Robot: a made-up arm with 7 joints. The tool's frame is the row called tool.
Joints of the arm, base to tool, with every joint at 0 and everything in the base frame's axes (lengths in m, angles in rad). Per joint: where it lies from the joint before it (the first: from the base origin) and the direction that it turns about. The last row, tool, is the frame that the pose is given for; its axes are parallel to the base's.
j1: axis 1 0 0 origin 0.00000 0.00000 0.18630
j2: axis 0 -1 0 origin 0.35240 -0.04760 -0.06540
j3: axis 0 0 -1 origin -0.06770 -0.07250 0.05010
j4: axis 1 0 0 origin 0.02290 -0.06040 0.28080
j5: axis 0 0 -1 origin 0.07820 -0.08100 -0.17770
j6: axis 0 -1 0 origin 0.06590 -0.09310 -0.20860
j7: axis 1 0 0 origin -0.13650 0.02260 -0.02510
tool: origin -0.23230 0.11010 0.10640
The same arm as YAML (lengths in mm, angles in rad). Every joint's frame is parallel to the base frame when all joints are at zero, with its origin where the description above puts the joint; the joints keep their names.
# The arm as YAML. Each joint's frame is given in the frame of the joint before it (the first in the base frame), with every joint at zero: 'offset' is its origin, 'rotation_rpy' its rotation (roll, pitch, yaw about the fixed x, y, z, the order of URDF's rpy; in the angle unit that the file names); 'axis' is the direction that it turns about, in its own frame. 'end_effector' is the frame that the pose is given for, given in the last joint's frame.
length_unit: mm
angle_unit: rad
chain:
  - id: j1
    offset: [0.0, 0.0, 186.3]
    rotation_rpy: [0.0, 0.0, 0.0]
    axis: "+x"
  - id: j2
    offset: [352.4, -47.6, -65.4]
    rotation_rpy: [0.0, 0.0, 0.0]
    axis: "-y"
  - id: j3
    offset: [-67.7, -72.5, 50.1]
    rotation_rpy: [0.0, 0.0, 0.0]
    axis: "-z"
  - id: j4
    offset: [22.9, -60.4, 280.8]
    rotation_rpy: [0.0, 0.0, 0.0]
    axis: "+x"
  - id: j5
    offset: [78.2, -81.0, -177.7]
    rotation_rpy: [0.0, 0.0, 0.0]
    axis: "-z"
  - id: j6
    offset: [65.9, -93.1, -208.6]
    rotation_rpy: [0.0, 0.0, 0.0]
    axis: "-y"
  - id: j7
    offset: [-136.5, 22.6, -25.1]
    rotation_rpy: [0.0, 0.0, 0.0]
    axis: "+x"
end_effector:
  offset: [-232.3, 110.1, 106.4]
  rotation_rpy: [0.0, 0.0, 0.0]

